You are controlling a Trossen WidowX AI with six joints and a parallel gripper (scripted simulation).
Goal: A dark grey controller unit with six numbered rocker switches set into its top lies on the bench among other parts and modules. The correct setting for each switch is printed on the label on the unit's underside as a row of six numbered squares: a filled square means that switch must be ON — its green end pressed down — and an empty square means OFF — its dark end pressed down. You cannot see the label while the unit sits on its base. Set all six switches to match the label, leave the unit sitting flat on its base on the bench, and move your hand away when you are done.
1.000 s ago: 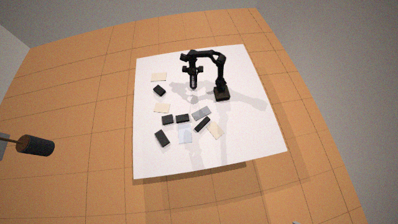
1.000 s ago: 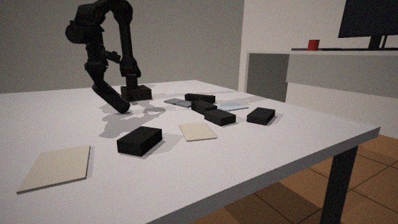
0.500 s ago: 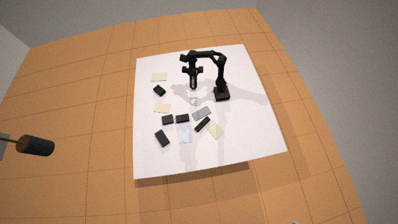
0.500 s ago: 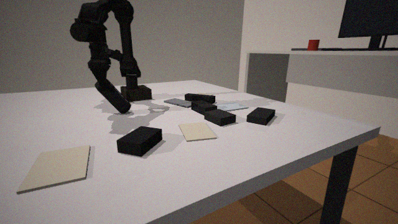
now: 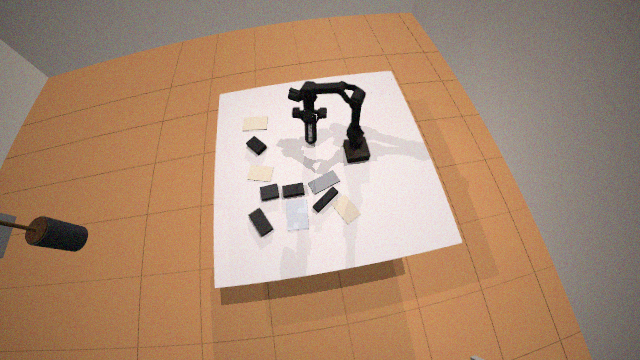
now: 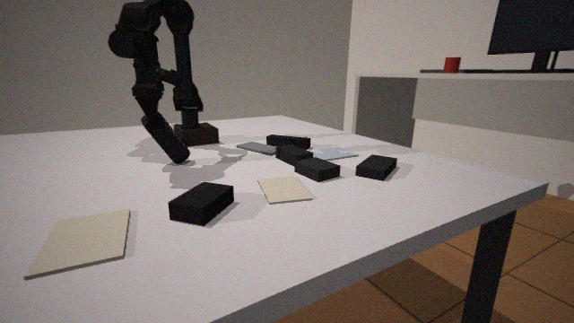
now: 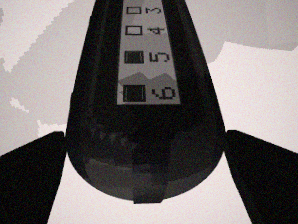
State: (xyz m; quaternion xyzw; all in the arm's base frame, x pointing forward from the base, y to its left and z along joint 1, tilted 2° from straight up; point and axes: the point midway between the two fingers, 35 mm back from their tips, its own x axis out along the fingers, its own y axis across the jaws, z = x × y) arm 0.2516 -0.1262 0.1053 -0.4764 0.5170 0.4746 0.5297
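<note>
My gripper tip is now 6 cm past the grey plate, 32 cm to the right of it and 12 cm above it. The rest, counted from my gripper tip: long dark block (6 cm behind, 43 cm to the left, 11 cm below); then pale blue plate (9 cm ahead, 50 cm to the left, 12 cm below).
</note>
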